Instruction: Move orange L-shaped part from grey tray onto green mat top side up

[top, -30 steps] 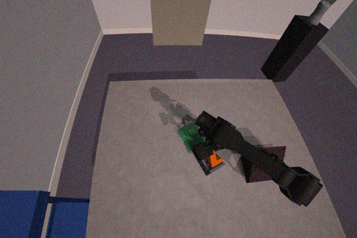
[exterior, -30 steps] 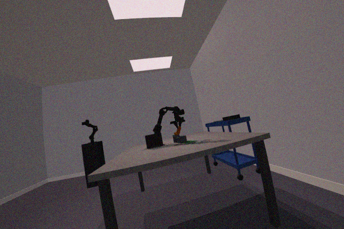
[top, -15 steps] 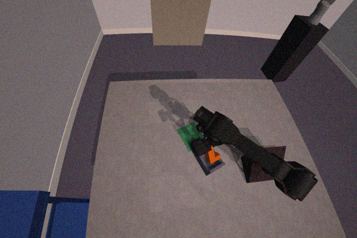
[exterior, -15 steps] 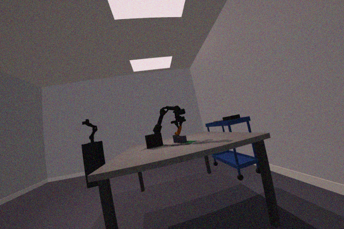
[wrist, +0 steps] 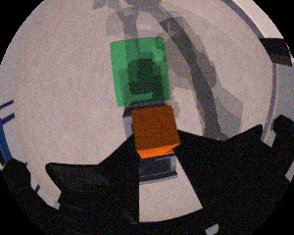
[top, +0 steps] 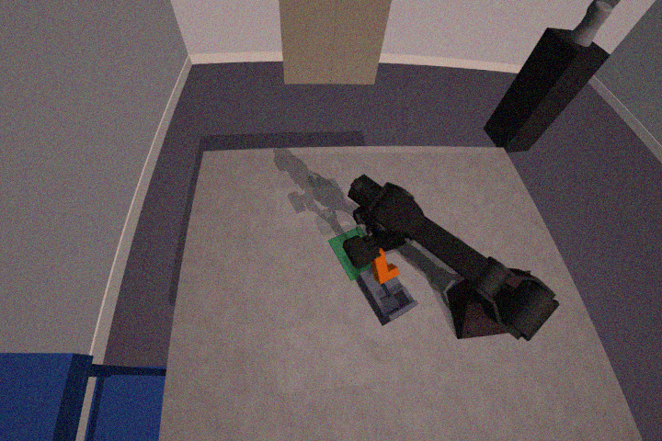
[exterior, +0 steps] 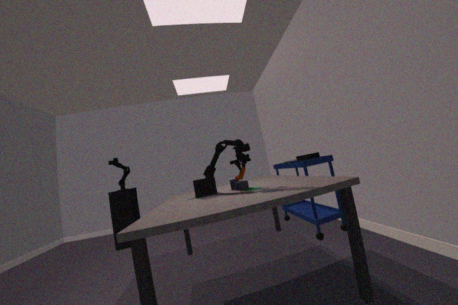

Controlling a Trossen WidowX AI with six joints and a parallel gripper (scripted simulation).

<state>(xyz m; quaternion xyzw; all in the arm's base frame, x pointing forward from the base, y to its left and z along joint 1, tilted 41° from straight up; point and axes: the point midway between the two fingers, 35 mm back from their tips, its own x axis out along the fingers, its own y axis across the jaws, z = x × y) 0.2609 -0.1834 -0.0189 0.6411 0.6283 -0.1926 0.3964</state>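
My gripper tip is now 170 mm above the green mat, 70 mm to the left of it and 10 mm short of it. Round my gripper tip: orange L-shaped part 30 mm below, 20 mm to the left, 20 mm behind.
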